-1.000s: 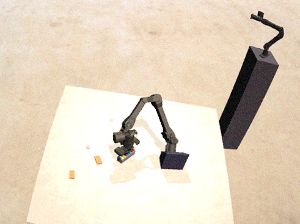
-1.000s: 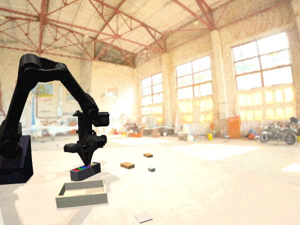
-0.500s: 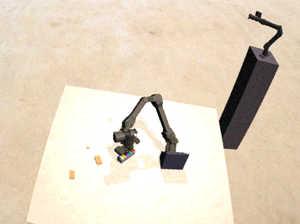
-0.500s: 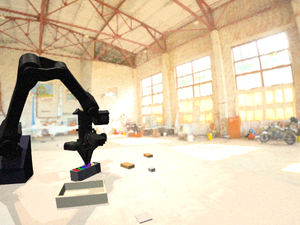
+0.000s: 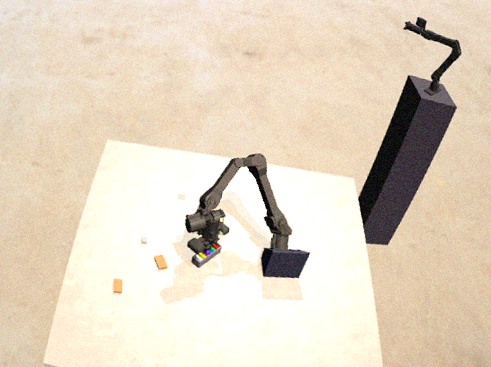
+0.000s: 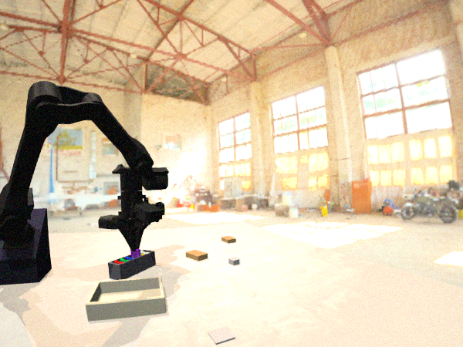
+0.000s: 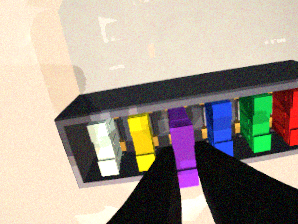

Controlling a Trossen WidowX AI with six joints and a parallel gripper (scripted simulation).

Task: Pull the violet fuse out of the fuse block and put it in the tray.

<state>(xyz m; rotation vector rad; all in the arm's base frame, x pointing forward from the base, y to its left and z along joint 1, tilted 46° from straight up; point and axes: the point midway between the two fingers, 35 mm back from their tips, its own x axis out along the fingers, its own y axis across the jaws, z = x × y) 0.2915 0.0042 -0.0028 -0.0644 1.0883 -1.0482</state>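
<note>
Right now the cream tray is 19 cm to the right of my gripper tip, 5 cm below it and 2 cm behind it. Also, from my gripper tip: violet fuse 1 cm below; then flat tile 34 cm to the right, 11 cm ahead, 5 cm below; then small cube 26 cm ahead, 5 cm to the right, 5 cm below.
</note>
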